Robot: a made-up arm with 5 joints. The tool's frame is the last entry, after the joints.
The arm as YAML. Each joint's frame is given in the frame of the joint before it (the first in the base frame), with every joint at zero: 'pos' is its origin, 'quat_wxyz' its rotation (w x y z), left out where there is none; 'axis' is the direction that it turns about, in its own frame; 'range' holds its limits. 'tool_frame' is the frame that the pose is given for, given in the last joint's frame.
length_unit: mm
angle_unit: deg
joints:
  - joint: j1
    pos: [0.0, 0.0, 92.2]
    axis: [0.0, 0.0, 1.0]
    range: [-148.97, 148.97]
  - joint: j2
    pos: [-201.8, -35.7, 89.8]
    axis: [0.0, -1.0, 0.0]
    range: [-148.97, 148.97]
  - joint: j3
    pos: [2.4, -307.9, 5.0]
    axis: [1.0, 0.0, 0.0]
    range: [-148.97, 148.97]
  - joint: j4
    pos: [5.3, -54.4, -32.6]
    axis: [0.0, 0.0, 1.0]
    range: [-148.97, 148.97]
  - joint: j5
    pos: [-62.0, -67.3, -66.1]
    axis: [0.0, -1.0, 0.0]
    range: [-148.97, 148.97]
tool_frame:
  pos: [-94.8, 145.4, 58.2]
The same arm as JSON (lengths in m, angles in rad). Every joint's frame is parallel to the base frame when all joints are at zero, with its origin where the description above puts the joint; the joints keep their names.
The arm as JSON. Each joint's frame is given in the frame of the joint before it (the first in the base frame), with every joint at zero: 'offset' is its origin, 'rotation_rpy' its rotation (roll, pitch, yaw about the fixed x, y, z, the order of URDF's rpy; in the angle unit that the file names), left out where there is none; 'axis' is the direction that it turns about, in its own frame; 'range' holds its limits. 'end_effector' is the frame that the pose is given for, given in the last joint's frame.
{
  "length_unit": "m",
  "angle_unit": "rad",
  "chain": [
    {
      "id": "j1",
      "offset": [
        0.0,
        0.0,
        0.0922
      ],
      "axis": "+z",
      "range": [
        -2.6,
        2.6
      ]
    },
    {
      "id": "j2",
      "offset": [
        -0.2018,
        -0.0357,
        0.0898
      ],
      "axis": "-y",
      "range": [
        -2.6,
        2.6
      ]
    },
    {
      "id": "j3",
      "offset": [
        0.0024,
        -0.3079,
        0.005
      ],
      "axis": "+x",
      "range": [
        -2.6,
        2.6
      ]
    },
    {
      "id": "j4",
      "offset": [
        0.0053,
        -0.0544,
        -0.0326
      ],
      "axis": "+z",
      "range": [
        -2.6,
        2.6
      ]
    },
    {
      "id": "j5",
      "offset": [
        -0.062,
        -0.0673,
        -0.0661
      ],
      "axis": "-y",
      "range": [
        -2.6,
        2.6
      ]
    }
  ],
  "end_effector": {
    "offset": [
      -0.0948,
      0.1454,
      0.0582
    ]
  }
}

